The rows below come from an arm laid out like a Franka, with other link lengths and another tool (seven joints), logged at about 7 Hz.
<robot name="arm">
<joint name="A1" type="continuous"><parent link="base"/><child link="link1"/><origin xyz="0 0 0.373" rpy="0 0 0"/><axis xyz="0 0 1"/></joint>
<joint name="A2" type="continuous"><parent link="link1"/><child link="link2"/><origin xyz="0 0 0" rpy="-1.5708 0 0"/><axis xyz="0 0 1"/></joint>
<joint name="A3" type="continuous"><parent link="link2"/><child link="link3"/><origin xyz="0 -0.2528 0" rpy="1.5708 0 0"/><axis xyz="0 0 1"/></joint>
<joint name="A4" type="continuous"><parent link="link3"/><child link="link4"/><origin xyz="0.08 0 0" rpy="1.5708 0 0"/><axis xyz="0 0 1"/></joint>
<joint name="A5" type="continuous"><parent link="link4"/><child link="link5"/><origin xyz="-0.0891 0.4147 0" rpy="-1.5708 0 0"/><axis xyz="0 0 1"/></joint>
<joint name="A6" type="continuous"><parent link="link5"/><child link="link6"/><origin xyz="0 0 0" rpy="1.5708 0 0"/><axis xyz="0 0 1"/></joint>
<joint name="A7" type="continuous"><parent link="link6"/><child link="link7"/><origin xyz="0.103 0 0" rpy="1.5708 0 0"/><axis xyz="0 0 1"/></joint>
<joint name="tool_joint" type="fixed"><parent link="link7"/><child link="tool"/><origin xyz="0.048 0.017 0.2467" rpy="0 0.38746 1.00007"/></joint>
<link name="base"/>
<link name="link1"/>
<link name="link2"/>
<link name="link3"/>
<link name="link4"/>
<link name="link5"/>
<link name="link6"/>
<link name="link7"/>
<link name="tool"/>
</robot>
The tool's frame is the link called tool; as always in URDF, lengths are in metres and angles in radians. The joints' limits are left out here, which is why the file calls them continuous.
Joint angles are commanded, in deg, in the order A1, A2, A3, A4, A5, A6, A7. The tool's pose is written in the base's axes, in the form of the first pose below.
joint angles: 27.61 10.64 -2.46 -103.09 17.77 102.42 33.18
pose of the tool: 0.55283, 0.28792, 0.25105, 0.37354, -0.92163, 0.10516, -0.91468, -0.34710, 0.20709
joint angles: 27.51 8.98 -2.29 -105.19 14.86 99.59 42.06
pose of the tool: 0.53059, 0.26447, 0.24721, 0.27729, -0.94276, 0.18526, -0.93204, -0.21713, 0.29009
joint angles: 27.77 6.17 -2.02 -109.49 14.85 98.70 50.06
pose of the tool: 0.50004, 0.25375, 0.24103, 0.17645, -0.95673, 0.23139, -0.93253, -0.08724, 0.35040
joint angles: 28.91 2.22 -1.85 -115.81 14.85 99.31 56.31
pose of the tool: 0.46350, 0.24769, 0.23102, 0.10926, -0.95469, 0.27682, -0.92142, 0.00720, 0.38851
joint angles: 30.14 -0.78 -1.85 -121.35 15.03 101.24 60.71
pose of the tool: 0.43601, 0.24456, 0.21820, 0.05888, -0.94919, 0.30915, -0.91243, 0.07446, 0.40239
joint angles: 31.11 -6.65 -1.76 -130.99 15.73 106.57 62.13
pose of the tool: 0.40527, 0.23683, 0.19944, 0.02320, -0.95111, 0.30799, -0.91702, 0.10245, 0.38545
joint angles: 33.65 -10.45 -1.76 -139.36 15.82 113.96 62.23
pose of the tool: 0.38103, 0.23956, 0.17277, 0.02198, -0.95285, 0.30264, -0.93539, 0.08726, 0.34267
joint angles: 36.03 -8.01 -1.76 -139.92 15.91 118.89 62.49
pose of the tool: 0.38066, 0.25601, 0.15293, 0.02902, -0.95308, 0.30133, -0.94772, 0.06960, 0.31141
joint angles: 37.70 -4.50 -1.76 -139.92 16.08 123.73 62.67
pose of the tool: 0.38209, 0.26721, 0.12871, 0.02809, -0.95216, 0.30432, -0.95571, 0.06365, 0.28736
